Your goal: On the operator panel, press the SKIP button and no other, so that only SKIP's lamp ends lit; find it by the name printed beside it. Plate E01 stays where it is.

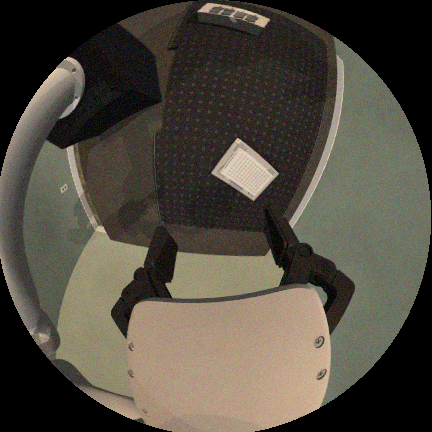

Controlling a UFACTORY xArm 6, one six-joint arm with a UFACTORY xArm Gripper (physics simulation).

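The operator panel is a pale, sloped box with a row of several dark buttons on its top, at the far end of the dark perforated board. The names beside the buttons and the lamps are too small to read, so I cannot tell which is SKIP. A white plate with a fine grid lies turned at an angle on the board, nearer to me; no E01 label can be read on it. My gripper is open and empty, its fingers apart at the near edge of the table, well away from the panel.
The dark perforated board lies on a brown table. A large black block with the arm's pale curved link stands at the left. Green floor shows at the right.
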